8 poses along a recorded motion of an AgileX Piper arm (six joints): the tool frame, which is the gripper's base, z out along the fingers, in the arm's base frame.
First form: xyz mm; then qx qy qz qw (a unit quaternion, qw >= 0).
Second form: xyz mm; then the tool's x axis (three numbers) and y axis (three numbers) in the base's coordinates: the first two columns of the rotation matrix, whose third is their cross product. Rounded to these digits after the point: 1 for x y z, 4 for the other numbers.
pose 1, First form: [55.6 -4.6 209.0 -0.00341 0.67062 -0.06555 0.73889]
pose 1, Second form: [55.6 -4.6 209.0 0.0919 -0.1014 -0.9906 0.0923 0.9914 -0.0930]
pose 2, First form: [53.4 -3.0 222.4 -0.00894 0.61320 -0.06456 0.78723]
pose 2, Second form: [53.4 -3.0 222.4 0.2396 -0.1126 -0.9643 0.0907 0.9915 -0.0933]
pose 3, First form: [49.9 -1.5 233.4 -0.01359 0.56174 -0.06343 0.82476]
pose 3, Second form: [49.9 -1.5 233.4 0.3608 -0.1199 -0.9249 0.0894 0.9916 -0.0937]
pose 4, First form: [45.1 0.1 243.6 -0.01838 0.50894 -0.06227 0.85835]
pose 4, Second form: [45.1 0.1 243.6 0.4742 -0.1256 -0.8714 0.0882 0.9916 -0.0949]
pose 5, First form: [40.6 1.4 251.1 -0.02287 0.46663 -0.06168 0.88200]
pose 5, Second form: [40.6 1.4 251.1 0.5569 -0.1301 -0.8203 0.0875 0.9913 -0.0979]
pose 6, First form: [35.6 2.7 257.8 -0.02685 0.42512 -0.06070 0.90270]
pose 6, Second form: [35.6 2.7 257.8 0.6312 -0.1324 -0.7643 0.0868 0.9912 -0.1001]
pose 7, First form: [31.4 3.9 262.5 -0.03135 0.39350 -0.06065 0.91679]
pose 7, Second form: [31.4 3.9 262.5 0.6830 -0.1359 -0.7177 0.0865 0.9907 -0.1052]
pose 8, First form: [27.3 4.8 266.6 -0.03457 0.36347 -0.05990 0.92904]
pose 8, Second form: [27.3 4.8 266.6 0.7286 -0.1364 -0.6712 0.0862 0.9904 -0.1078]
